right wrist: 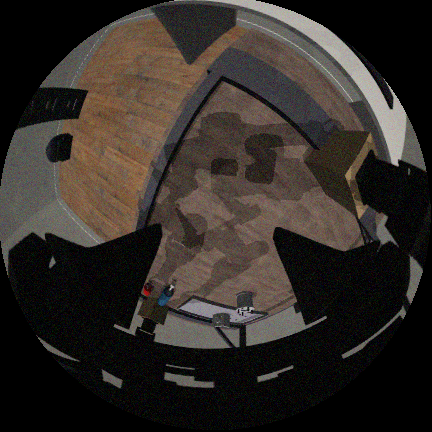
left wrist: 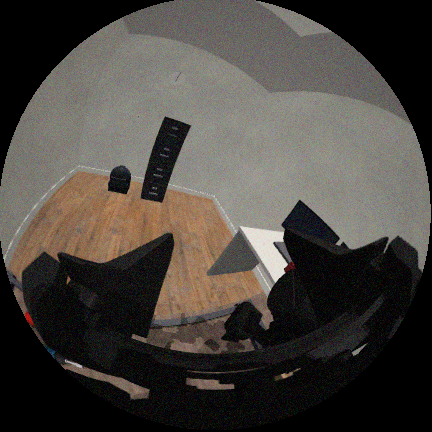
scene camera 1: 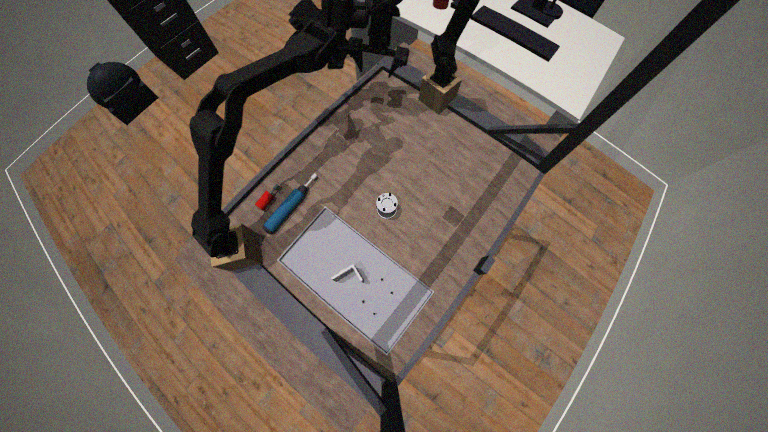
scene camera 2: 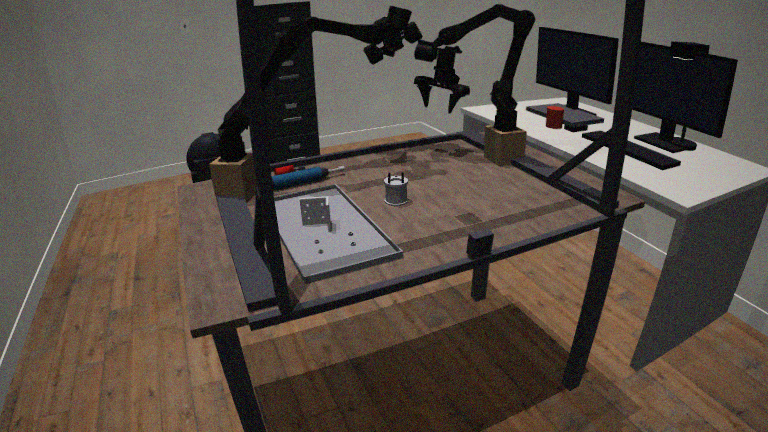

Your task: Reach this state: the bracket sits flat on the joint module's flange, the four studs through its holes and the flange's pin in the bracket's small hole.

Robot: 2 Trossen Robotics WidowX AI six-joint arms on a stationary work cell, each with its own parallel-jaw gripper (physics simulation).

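Seen in the pictures: left gripper, fingertip midpoint: [left wrist: 230,236]; right gripper, fingertip midpoint: [right wrist: 219,231] [left wrist: 236,349] [scene camera 1: 375,74] [scene camera 2: 437,110]; left arm's base, link origin: [right wrist: 149,320] [scene camera 1: 226,244] [scene camera 2: 232,158]; right arm's base, link origin: [right wrist: 368,177] [scene camera 1: 442,78] [scene camera 2: 505,128].
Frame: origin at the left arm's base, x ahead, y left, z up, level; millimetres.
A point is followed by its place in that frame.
The grey L-shaped bracket [scene camera 1: 352,267] @(x 321, y -141, z -42 mm) [scene camera 2: 313,211] @(x 289, y -150, z -77 mm) [right wrist: 221,320] @(x 316, y -137, z -69 mm) stands on edge on the pale tray [scene camera 1: 306,241] @(x 198, y -16, z -112 mm) [scene camera 2: 370,236] @(x 438, y -190, z -112 mm), its holed plate upright and facing scene camera 2. The round joint module [scene camera 1: 386,204] @(x 461, y 15, z -62 mm) [scene camera 2: 396,192] @(x 469, y -10, z -79 mm) [right wrist: 244,301] @(x 470, y 46, z -76 mm) stands upright on the table beyond the tray, apart from the bracket, studs pointing up from its flange. The flange's pin is too small to make out. My left gripper [scene camera 2: 393,42] @(x 386, y 465, z 254 mm) [left wrist: 230,236] @(x 386, y 465, z 254 mm) is open and empty, high above the table's far side. My right gripper [scene camera 2: 438,109] @(x 540, y 426, z 37 mm) [right wrist: 219,231] @(x 540, y 426, z 37 mm) is open and empty, pointing down high above the table's far side.
Several small nuts [scene camera 1: 381,279] @(x 389, y -188, z -107 mm) [scene camera 2: 350,233] @(x 390, y -189, z -108 mm) lie on the tray. A blue screwdriver-like tool [scene camera 1: 283,210] @(x 153, y 88, z -77 mm) [scene camera 2: 298,177] @(x 163, y 82, z -87 mm) and a smaller red-handled tool [scene camera 1: 263,200] @(x 92, y 143, z -83 mm) [scene camera 2: 283,169] @(x 93, y 138, z -86 mm) lie behind the tray. Dark frame posts rise at the table's edges. Both grippers are close together.
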